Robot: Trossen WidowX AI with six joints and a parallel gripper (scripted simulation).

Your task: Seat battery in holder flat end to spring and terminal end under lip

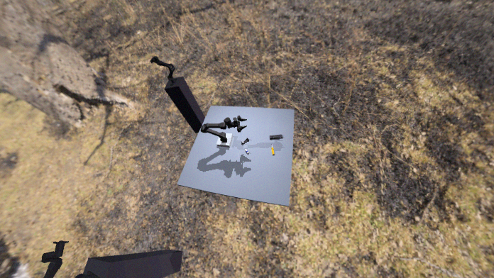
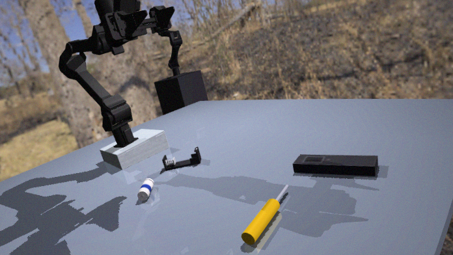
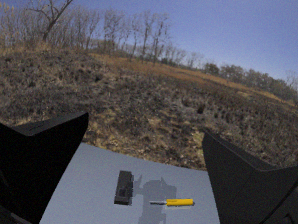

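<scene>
The battery lies 370 mm below my gripper tip, 140 mm to the right of it and 50 mm behind it. From my gripper tip the other things lie so: black rectangular device (370 mm below, 320 mm ahead, 40 mm to the left); yellow-handled screwdriver (370 mm below, 260 mm ahead, 120 mm to the right).
</scene>
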